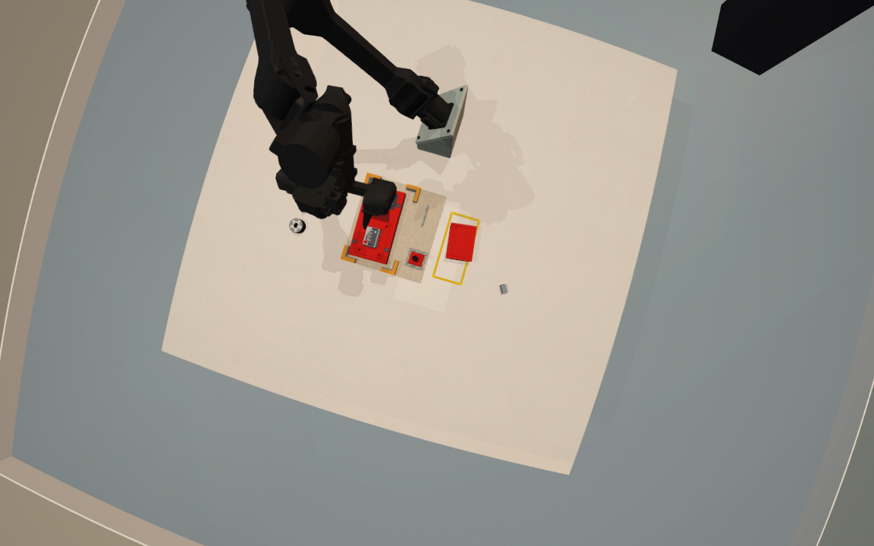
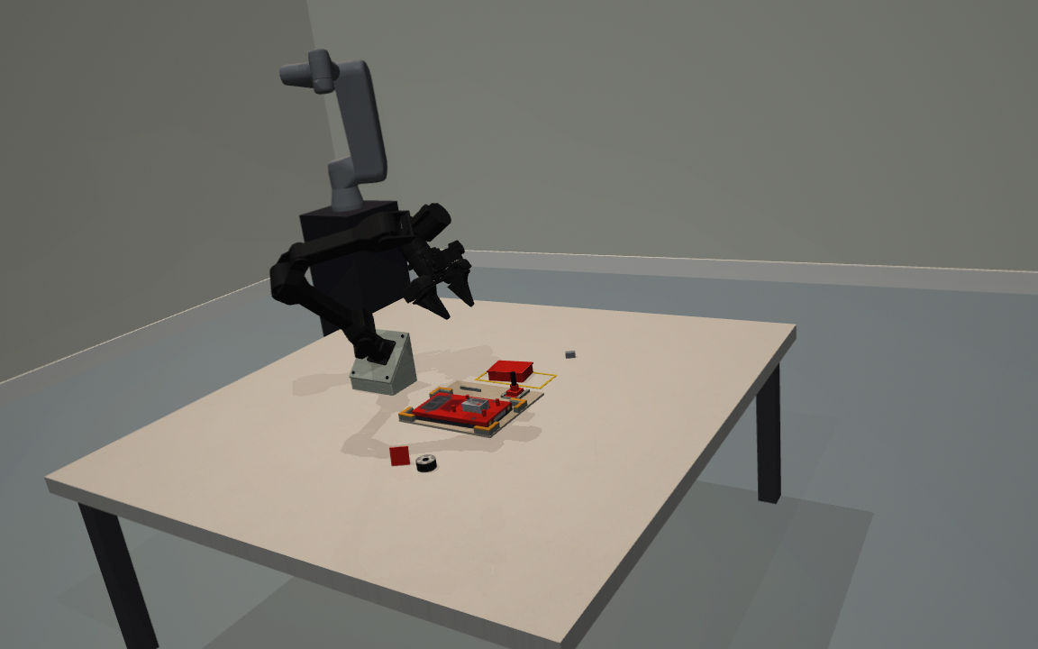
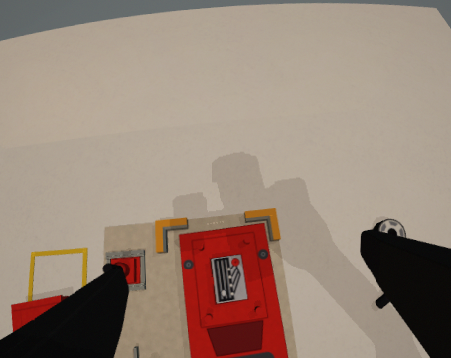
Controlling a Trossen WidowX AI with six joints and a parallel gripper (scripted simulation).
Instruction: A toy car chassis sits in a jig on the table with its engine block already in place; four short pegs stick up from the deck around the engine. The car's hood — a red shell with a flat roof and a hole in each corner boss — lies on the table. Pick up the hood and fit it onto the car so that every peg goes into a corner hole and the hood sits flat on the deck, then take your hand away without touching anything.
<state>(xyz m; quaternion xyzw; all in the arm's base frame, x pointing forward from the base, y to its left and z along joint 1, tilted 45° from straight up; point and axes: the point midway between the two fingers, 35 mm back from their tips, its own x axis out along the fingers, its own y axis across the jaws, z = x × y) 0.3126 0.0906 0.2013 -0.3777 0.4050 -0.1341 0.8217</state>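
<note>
My gripper tip is now 240 mm above the red hood, 230 mm to the right of it and 70 mm past it. From my gripper tip the other things lie so: grey engine block (230 mm below, 10 mm to the left); then grey holder (220 mm below, 130 mm to the left, 10 mm ahead); then wheel (240 mm below, 210 mm to the right, 40 mm ahead).
</note>
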